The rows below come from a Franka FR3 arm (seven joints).
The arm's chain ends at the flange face. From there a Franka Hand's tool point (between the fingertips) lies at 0.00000 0.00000 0.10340 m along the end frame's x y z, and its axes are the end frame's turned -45 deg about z.
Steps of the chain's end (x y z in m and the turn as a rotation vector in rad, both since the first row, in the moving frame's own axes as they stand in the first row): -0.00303, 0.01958, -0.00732, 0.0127, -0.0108, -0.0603; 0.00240, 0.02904, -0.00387, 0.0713, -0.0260, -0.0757
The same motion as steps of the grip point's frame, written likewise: -0.01590, 0.00998, -0.00733, 0.0166, 0.0013, -0.0603; -0.01580, 0.01501, -0.00417, 0.0688, 0.0320, -0.0757
